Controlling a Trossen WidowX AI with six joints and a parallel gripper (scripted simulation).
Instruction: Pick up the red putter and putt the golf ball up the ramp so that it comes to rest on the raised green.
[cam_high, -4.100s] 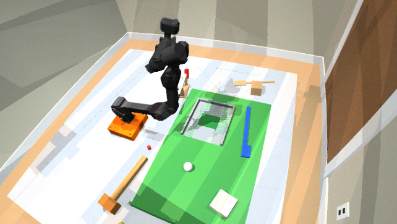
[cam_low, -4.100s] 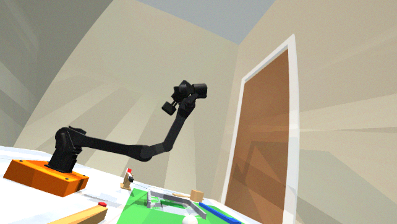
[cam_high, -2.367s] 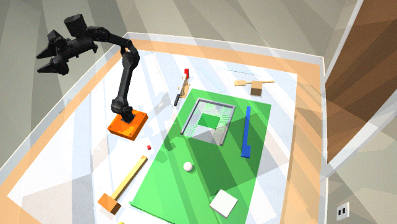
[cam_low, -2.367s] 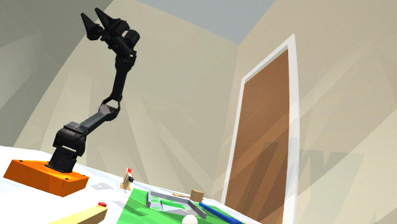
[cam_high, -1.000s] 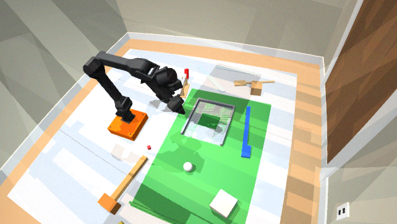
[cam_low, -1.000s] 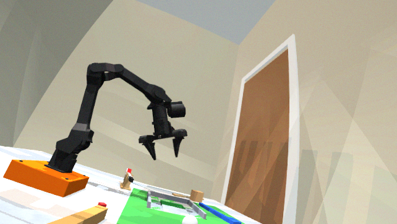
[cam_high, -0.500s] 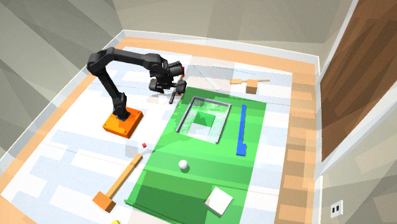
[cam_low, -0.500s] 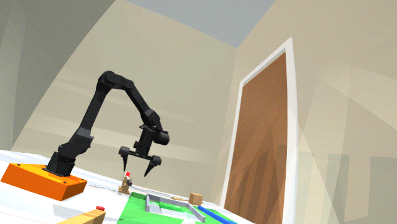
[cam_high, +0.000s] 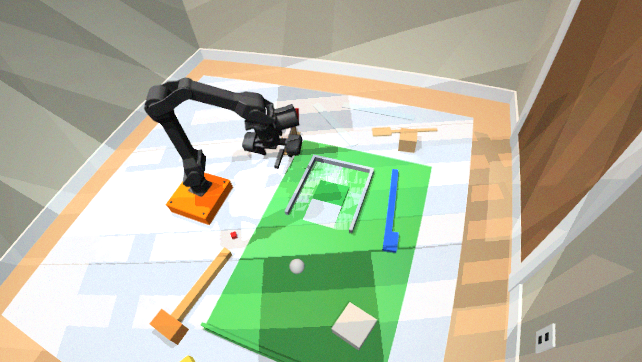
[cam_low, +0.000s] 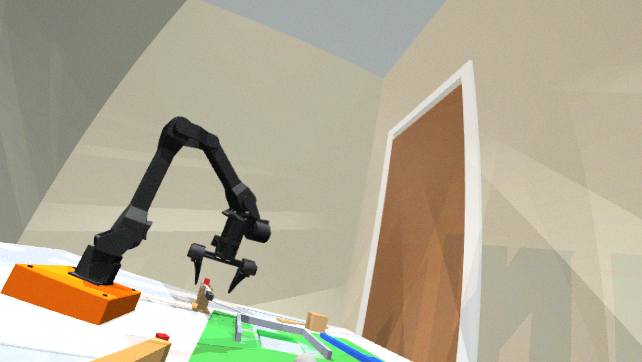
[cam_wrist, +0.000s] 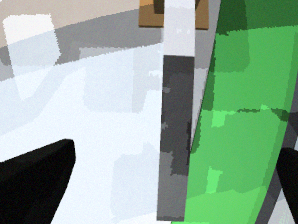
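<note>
Now: gripper tip 1 cm past the red cube, 29 cm to the left of it and 7 cm above it. The rest, counted from my gripper tip: putter 3 cm behind, 11 cm to the left, 2 cm below; green mat 27 cm ahead, 18 cm to the right, 8 cm below; white golf ball 22 cm ahead, 31 cm to the right, 5 cm below.
</note>
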